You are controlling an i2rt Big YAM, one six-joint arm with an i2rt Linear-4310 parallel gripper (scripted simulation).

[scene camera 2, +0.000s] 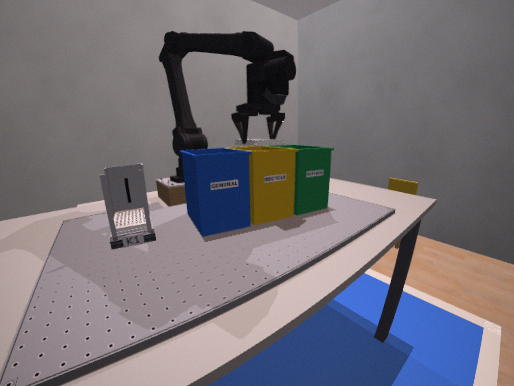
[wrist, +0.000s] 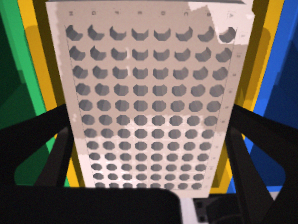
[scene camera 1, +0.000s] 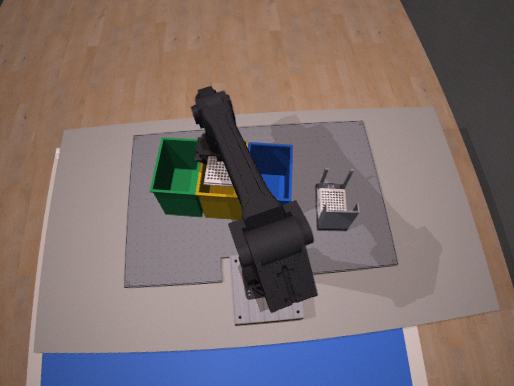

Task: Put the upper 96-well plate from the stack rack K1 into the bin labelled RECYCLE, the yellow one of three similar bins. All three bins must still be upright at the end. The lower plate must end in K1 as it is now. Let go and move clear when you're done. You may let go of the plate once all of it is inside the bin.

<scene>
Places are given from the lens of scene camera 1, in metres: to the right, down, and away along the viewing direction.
green bin [scene camera 1: 175,169]: -0.28, -0.08, 1.22
yellow recycle bin [scene camera 1: 222,202]: -0.10, 0.03, 1.03
The marked spots on the green bin and the yellow recycle bin are 0.28 m apart.
</scene>
